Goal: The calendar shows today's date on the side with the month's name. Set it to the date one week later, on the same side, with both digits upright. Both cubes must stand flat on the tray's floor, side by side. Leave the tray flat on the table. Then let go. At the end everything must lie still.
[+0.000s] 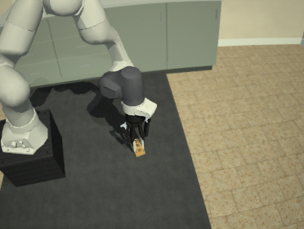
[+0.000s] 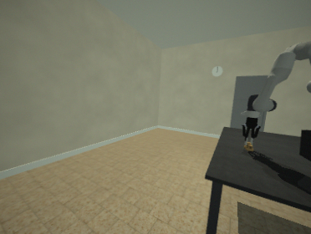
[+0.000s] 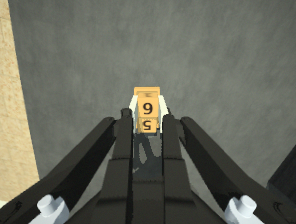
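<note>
Now: the orange calendar cube 3 cm below my hand. From my hand the other things lie so: orange calendar tray: 5 cm below, 2 cm to the left.
</note>
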